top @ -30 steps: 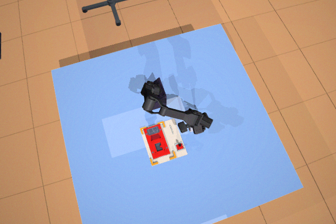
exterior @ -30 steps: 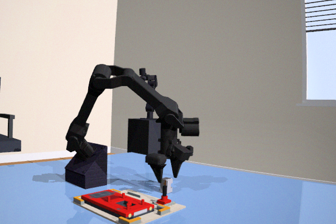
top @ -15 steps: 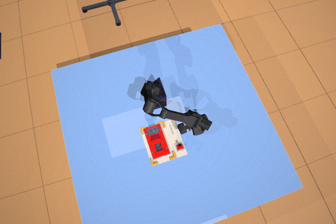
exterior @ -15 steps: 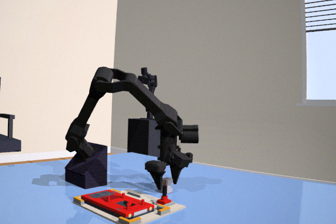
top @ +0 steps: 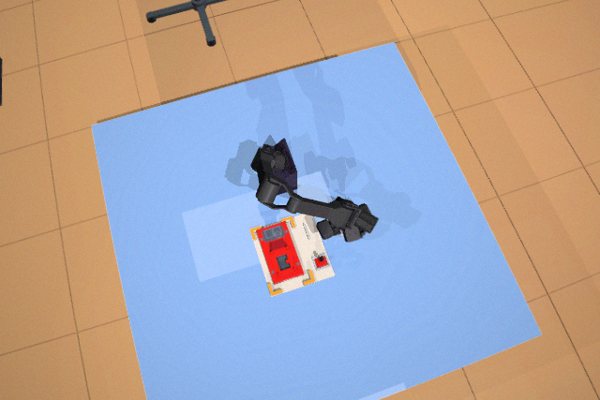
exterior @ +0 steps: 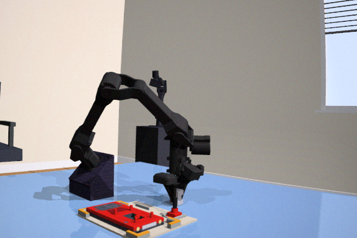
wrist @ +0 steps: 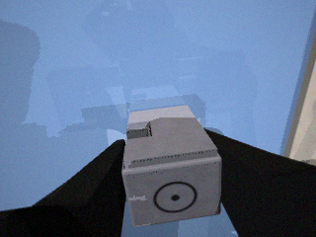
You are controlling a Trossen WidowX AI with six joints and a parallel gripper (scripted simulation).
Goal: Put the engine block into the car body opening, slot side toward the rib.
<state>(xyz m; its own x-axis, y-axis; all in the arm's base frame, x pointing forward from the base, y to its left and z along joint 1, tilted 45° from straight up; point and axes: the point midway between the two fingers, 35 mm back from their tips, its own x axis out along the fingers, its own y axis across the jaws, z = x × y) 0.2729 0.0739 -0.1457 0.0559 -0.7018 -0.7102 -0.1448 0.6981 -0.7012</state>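
Now: gripper tip 9 cm short of the dark peg, 10 cm to the left of it and 2 cm below it. Also, from my gripper tip: grey engine block (1 cm above).
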